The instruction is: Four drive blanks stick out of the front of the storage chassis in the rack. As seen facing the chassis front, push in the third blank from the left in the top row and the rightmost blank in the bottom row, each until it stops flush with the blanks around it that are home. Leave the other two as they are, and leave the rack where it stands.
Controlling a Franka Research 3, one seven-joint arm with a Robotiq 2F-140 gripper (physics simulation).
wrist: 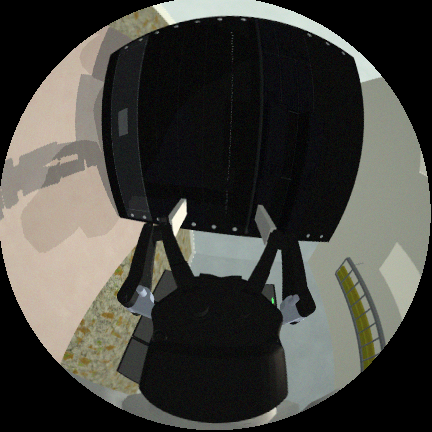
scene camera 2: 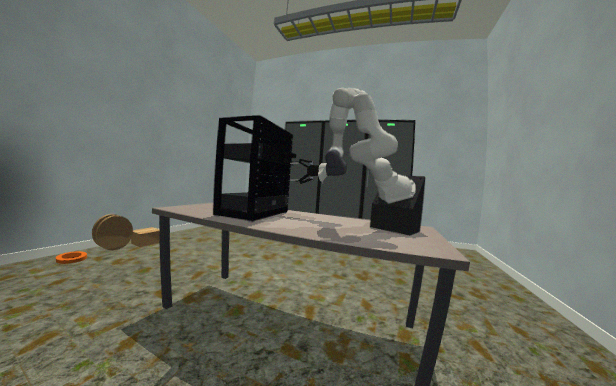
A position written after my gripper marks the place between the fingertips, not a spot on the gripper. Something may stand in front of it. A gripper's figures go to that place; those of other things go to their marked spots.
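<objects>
A black rack (wrist: 296,113) is 0.23 m from the lens, as I see it, and my gripper (wrist: 221,208) is 0.21 m from the lens.
</objects>
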